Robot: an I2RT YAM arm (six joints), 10 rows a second.
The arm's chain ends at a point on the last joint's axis. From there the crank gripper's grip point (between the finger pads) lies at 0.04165 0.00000 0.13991 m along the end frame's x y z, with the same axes.
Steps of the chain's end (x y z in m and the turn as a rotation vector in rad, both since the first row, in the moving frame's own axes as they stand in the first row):
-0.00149, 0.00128, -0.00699, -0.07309, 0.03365, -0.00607
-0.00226, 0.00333, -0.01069, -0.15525, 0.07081, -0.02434
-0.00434, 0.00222, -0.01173, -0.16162, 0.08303, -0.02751
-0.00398, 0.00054, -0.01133, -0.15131, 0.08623, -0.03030
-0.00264, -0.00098, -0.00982, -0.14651, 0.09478, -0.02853
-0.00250, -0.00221, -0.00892, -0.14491, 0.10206, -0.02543
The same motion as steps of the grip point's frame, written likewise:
0.00322, 0.01118, -0.00883, -0.07309, 0.03365, -0.00607
0.00775, 0.02359, -0.01558, -0.15525, 0.07081, -0.02434
0.00736, 0.02313, -0.01738, -0.16162, 0.08303, -0.02751
0.00817, 0.01989, -0.01692, -0.15131, 0.08623, -0.03030
0.01064, 0.01775, -0.01578, -0.14651, 0.09478, -0.02853
0.01173, 0.01641, -0.01526, -0.14491, 0.10206, -0.02543

